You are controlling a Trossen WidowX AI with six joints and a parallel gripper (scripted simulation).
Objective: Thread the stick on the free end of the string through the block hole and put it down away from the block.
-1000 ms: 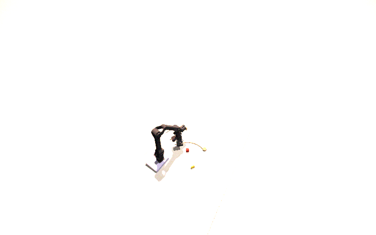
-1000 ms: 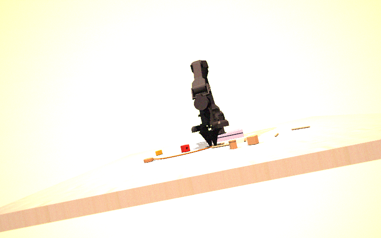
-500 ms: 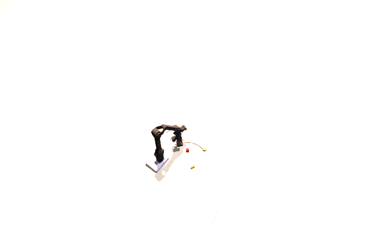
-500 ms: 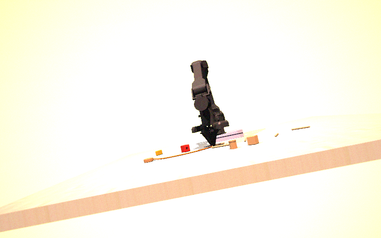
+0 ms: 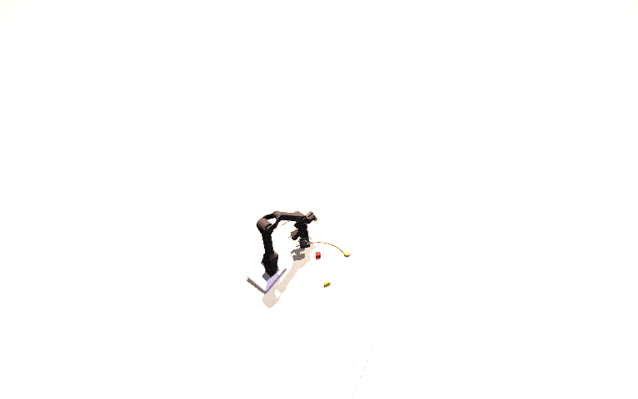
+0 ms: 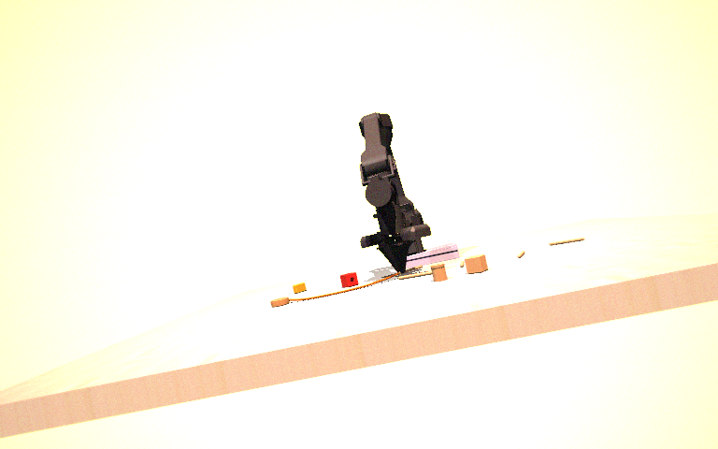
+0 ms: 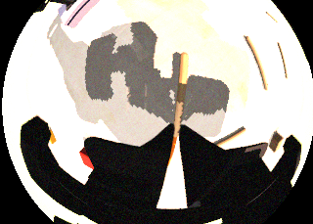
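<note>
My gripper tip is now 13 cm to the left of the red block, 1 cm below it and 1 cm past it. Also, from my gripper tip: short wooden cylinder (20 cm ahead, 11 cm to the left, 1 cm above); thin wooden stick (1 cm to the left, 1 cm behind); tan wooden block (18 cm to the left, 17 cm ahead, 1 cm above).
</note>
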